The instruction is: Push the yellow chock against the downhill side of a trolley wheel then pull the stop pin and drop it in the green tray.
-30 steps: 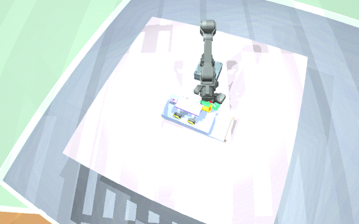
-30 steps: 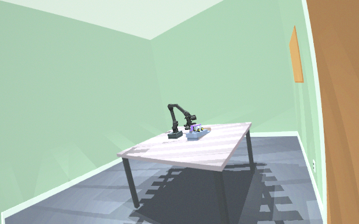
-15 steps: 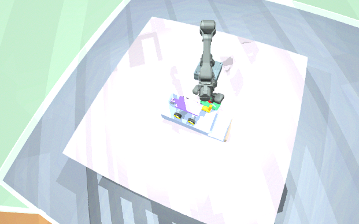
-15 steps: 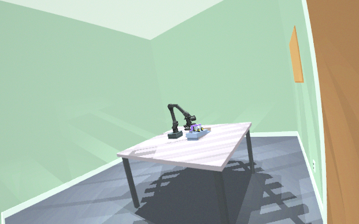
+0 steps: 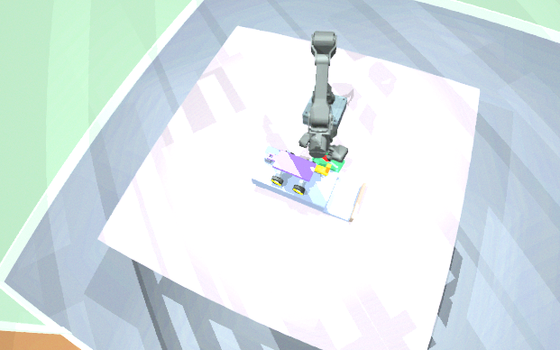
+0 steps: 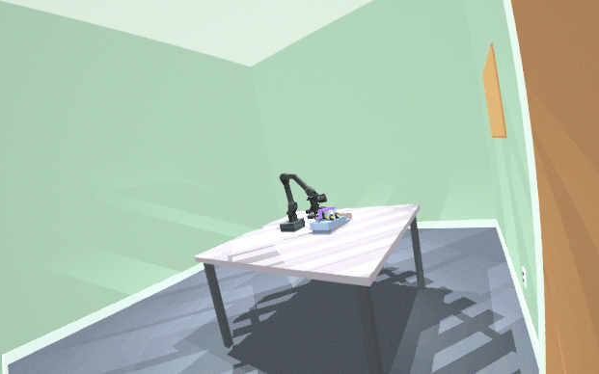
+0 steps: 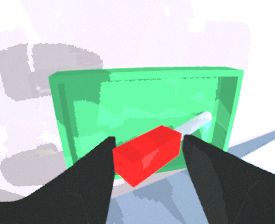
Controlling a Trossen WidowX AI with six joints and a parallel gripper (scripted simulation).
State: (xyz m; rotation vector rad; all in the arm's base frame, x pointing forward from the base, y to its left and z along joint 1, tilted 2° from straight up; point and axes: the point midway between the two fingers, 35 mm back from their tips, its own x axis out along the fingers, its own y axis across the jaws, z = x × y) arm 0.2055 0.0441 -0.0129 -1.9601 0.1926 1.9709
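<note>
The red-headed stop pin lies 1 cm ahead of my gripper tip and 2 cm to the left of it. Also, from my gripper tip: pale blue ramp (11 cm ahead, 10 cm to the right, 2 cm above); yellow chock (7 cm ahead, 5 cm above); green tray (1 cm to the left, 4 cm below).
</note>
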